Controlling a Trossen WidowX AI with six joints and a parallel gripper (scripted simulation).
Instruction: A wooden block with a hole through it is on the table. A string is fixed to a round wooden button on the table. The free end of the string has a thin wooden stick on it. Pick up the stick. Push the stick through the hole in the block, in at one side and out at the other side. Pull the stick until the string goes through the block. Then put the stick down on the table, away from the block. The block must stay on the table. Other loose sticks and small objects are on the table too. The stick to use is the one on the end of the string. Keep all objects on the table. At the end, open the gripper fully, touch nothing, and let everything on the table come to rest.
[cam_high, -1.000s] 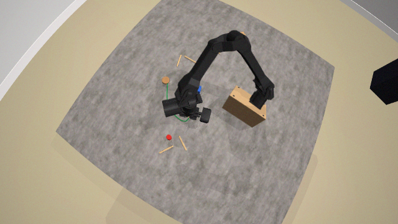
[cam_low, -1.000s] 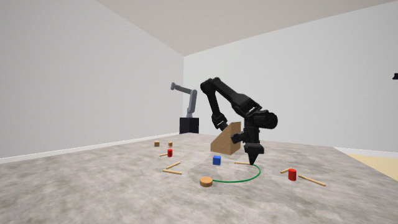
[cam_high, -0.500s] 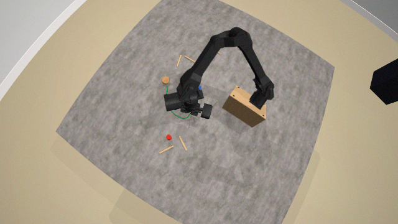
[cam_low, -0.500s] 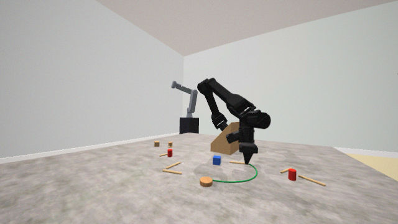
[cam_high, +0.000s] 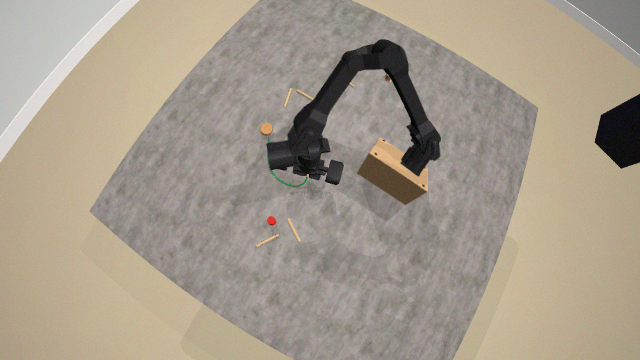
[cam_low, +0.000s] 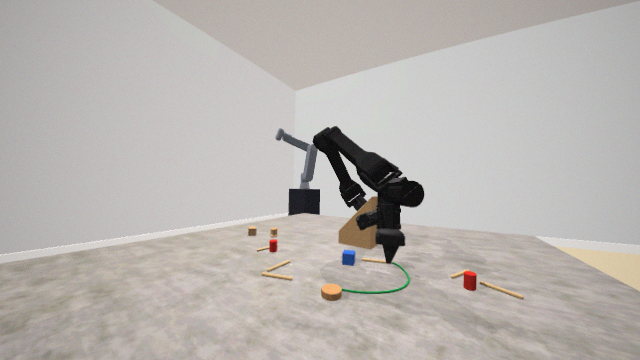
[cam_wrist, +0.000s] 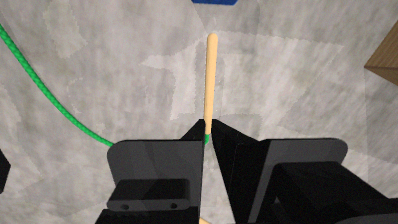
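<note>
My gripper tip is 40 mm short of the blue block and 100 mm to the left of it. Round my gripper tip: wooden cylinder 10 mm ahead, 480 mm to the right; small wooden cube 60 mm ahead, 560 mm to the right; round wooden button 200 mm ahead, 40 mm to the right, 10 mm below.
</note>
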